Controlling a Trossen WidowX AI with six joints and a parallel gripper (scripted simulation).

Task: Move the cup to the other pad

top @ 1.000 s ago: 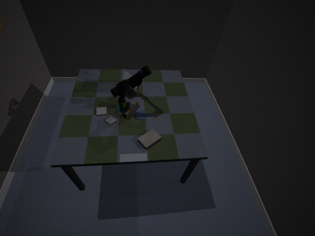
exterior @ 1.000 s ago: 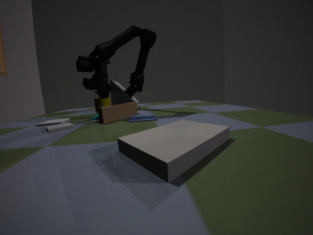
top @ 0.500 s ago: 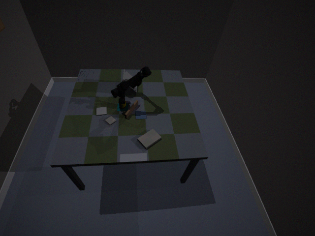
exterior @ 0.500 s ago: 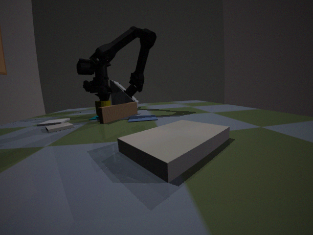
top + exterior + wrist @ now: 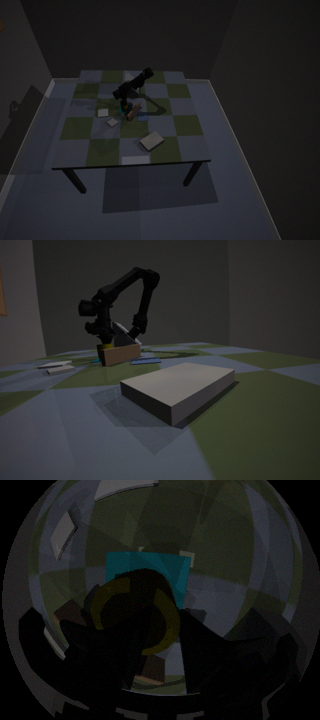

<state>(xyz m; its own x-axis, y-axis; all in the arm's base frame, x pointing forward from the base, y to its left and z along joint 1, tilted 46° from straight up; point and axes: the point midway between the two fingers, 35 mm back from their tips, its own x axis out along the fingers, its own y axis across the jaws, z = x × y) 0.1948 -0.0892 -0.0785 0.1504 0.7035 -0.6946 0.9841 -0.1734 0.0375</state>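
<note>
The yellow cup is 20 mm ahead of my gripper tip and 10 mm below it. Also, from my gripper tip: blue pad: 160 mm ahead, 170 mm to the left, 50 mm below; then wooden block: 90 mm ahead, 80 mm to the left, 20 mm below; then teal pad: 30 mm ahead, 50 mm below.
</note>
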